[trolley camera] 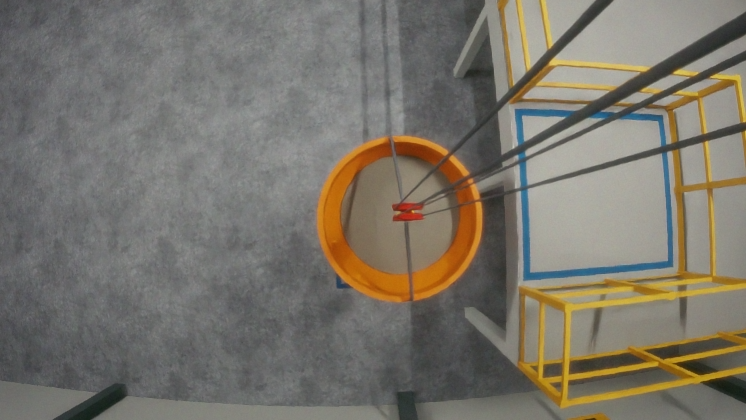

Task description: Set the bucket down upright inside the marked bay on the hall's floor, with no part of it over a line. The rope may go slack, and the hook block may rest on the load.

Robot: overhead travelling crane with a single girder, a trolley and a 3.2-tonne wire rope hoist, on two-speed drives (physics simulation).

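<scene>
The orange bucket (330,208) hangs upright on its thin grey bail in the middle of the trolley camera view. My gripper, the hook under the red hook block (407,211), is shut on the bail above the bucket's open top. The hook itself is hidden by the block. The ropes run taut to the upper right. A blue corner of the marked bay (341,284) shows on the hall's floor (182,182) past the bucket's lower left rim. The other lines of the bay are hidden behind the bucket, and its height above the floor is hard to tell.
At the right stands a raised pale platform (595,208) with a blue marked square (525,224) and yellow guard rails (565,354). Its legs reach out towards the bucket's side. Dark green posts (407,405) stand along the wall at the bottom edge.
</scene>
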